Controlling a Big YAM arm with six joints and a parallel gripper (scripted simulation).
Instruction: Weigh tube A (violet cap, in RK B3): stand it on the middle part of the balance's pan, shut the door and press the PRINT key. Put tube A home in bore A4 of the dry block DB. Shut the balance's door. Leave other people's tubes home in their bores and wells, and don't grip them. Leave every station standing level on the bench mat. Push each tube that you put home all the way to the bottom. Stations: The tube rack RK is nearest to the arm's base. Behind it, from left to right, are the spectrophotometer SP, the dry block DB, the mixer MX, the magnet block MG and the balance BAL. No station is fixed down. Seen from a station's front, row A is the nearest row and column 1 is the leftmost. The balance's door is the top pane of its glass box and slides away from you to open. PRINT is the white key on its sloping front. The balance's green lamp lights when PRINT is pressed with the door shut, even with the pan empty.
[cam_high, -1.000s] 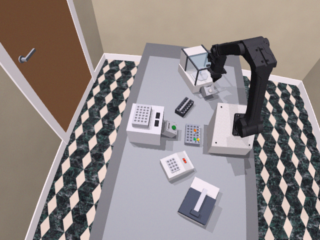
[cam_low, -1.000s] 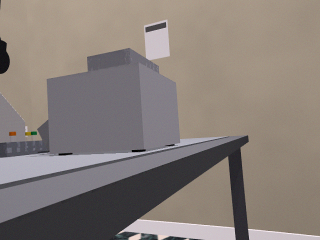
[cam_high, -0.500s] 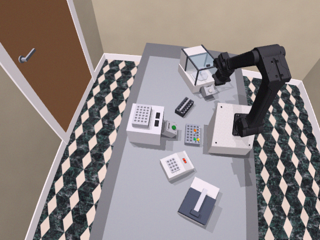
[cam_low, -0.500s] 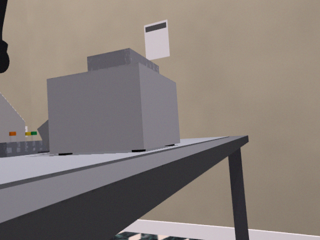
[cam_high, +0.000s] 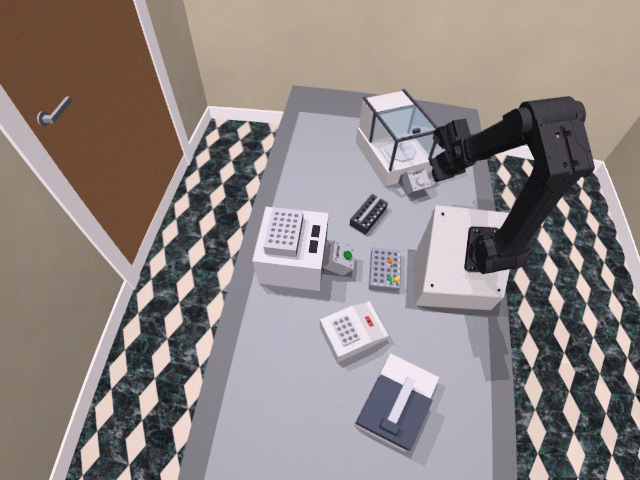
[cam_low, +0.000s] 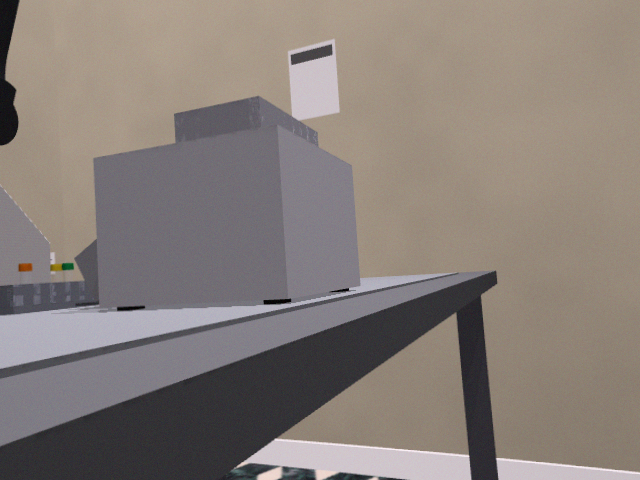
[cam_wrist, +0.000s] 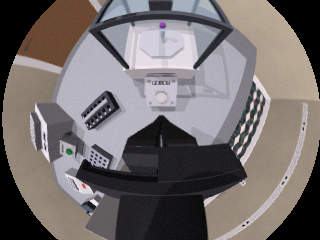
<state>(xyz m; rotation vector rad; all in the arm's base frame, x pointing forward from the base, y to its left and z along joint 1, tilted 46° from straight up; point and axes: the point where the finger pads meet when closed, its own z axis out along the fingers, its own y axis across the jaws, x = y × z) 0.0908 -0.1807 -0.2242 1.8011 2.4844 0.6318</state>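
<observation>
Right now my hand is 80 mm above the white PRINT key, 40 mm to the left of it and 20 mm short of it. Round my hand: tube rack RK (270 mm to the left, 140 mm below, 140 mm ahead); then black magnet block MG (190 mm ahead, 130 mm below, 70 mm to the left); then balance door (150 mm to the right, 70 mm ahead, 60 mm above).
</observation>
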